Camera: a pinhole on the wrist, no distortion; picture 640 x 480 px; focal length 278.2 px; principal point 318.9 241.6 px. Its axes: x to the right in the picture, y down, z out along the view. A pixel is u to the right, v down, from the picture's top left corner.
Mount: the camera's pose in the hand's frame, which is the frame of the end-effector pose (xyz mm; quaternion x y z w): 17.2 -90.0 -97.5 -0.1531 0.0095 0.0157 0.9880
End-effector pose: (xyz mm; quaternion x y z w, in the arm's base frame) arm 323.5 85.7 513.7 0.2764 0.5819 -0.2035 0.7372
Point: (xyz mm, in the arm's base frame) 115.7 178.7 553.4
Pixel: behind the camera
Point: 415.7 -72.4 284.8
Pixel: 597 128
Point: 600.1 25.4 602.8
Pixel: 291 318
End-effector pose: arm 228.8 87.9 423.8 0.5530 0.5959 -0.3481 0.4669
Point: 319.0 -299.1 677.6
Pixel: 59 266
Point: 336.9 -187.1 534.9
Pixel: 159 291
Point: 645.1 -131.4 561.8
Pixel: 200 465
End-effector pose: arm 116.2 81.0 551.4 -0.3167 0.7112 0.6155 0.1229
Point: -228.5 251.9 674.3
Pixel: 406 432
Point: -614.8 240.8 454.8
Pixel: 597 387
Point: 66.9 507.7 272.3
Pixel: 337 105
